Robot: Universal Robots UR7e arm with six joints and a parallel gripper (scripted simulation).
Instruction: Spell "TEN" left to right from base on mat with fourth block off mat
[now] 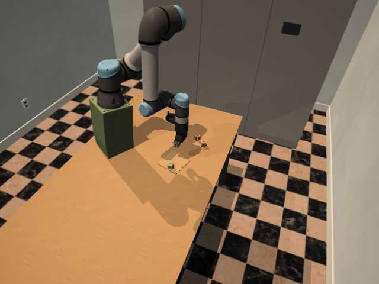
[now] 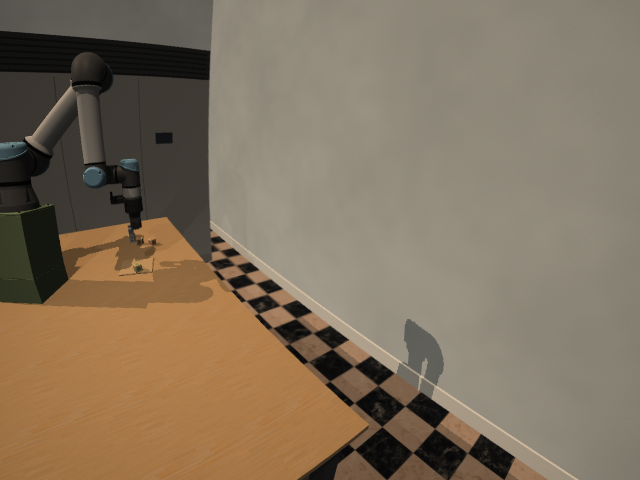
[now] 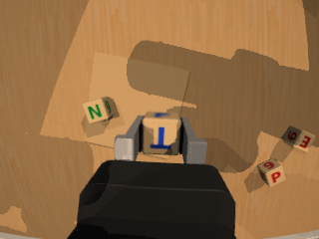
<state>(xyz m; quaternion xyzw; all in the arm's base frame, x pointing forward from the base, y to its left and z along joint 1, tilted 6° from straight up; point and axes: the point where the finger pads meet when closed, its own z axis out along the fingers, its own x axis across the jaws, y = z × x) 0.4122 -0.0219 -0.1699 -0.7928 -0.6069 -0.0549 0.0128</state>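
Right now the mat is 120 mm below my hand, 40 mm to the right of it and 10 mm behind it.
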